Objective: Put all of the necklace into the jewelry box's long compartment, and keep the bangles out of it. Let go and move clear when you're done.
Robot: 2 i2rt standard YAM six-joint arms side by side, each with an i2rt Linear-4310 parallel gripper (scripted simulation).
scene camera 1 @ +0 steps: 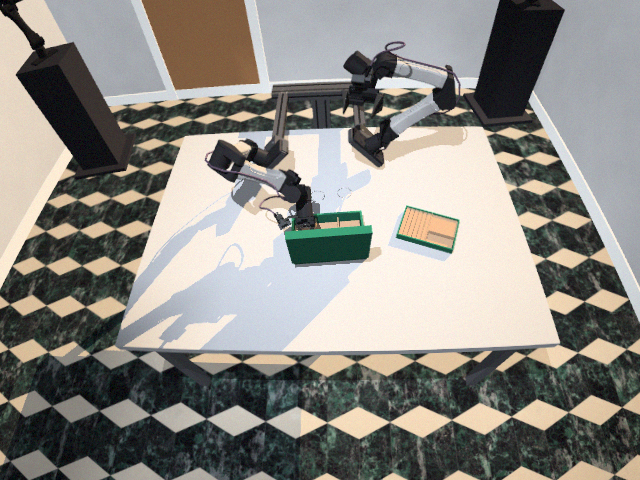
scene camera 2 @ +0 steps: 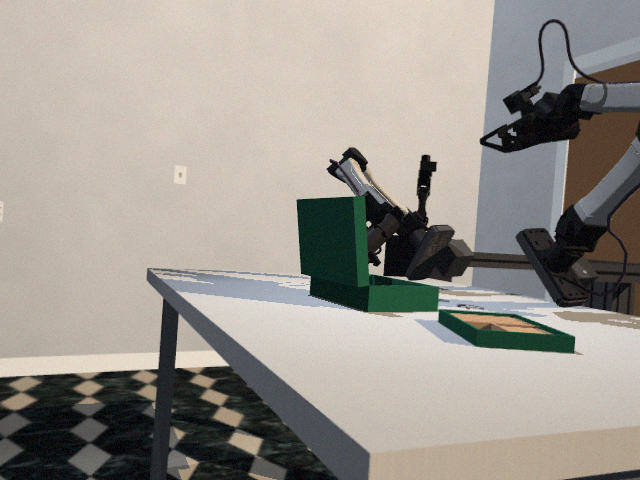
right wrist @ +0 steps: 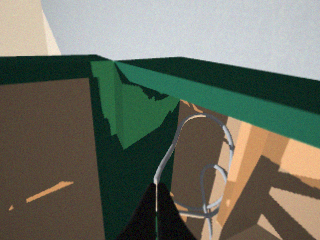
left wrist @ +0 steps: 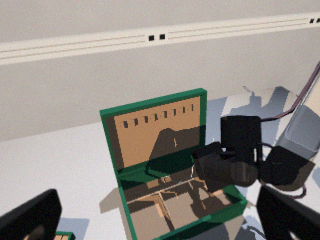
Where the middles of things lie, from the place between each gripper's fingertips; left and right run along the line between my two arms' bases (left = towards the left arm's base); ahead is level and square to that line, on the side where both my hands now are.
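Labels:
Right hand: 50 mm below the green jewelry box (scene camera 2: pixel 333 247), 80 mm to the right of it, 10 mm past it. Shallow green tray (scene camera 2: pixel 484 329): 60 mm below my right hand, 460 mm to the left, 20 mm behind.
My left gripper (scene camera 2: pixel 488 138): 290 mm above the green jewelry box, 150 mm to the left of it, 230 mm short of it. Shallow green tray: 400 mm below my left hand, 240 mm to the left, 230 mm ahead.

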